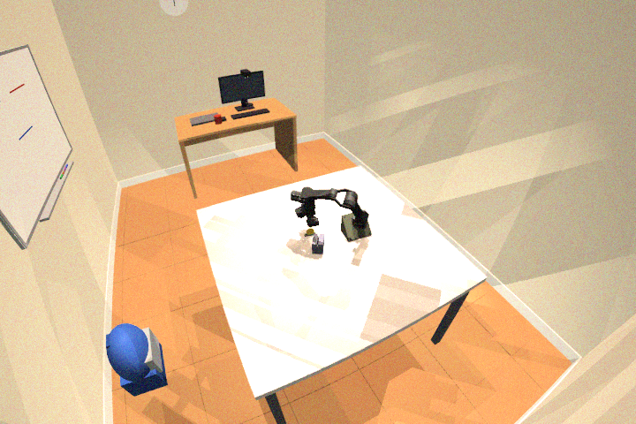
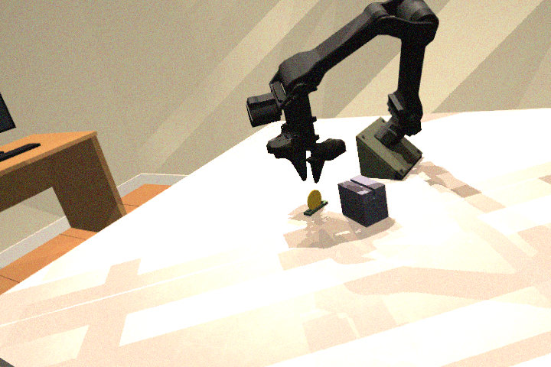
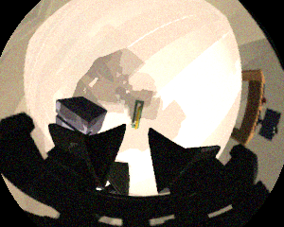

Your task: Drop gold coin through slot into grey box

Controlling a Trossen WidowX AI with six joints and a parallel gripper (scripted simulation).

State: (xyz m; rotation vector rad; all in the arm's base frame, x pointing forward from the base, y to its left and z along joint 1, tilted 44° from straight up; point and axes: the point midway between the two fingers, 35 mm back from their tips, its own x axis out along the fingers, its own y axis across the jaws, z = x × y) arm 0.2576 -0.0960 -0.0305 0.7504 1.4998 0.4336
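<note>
My gripper tip is 5 cm above the gold coin.
</note>
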